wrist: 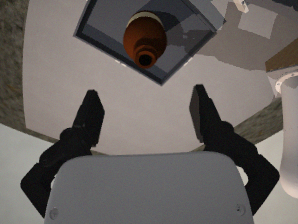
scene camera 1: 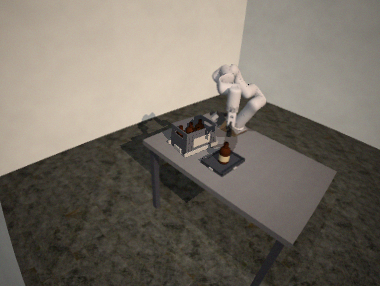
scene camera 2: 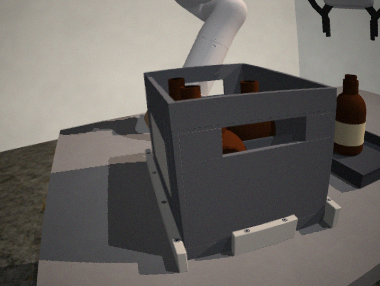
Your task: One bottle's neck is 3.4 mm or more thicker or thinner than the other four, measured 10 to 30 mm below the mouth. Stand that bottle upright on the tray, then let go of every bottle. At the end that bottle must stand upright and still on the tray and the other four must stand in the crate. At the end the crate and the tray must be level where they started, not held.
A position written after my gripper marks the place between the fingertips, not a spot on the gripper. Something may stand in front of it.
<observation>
In view: my gripper (wrist: 145,98) and a dark grey crate (scene camera 2: 216,194).
</observation>
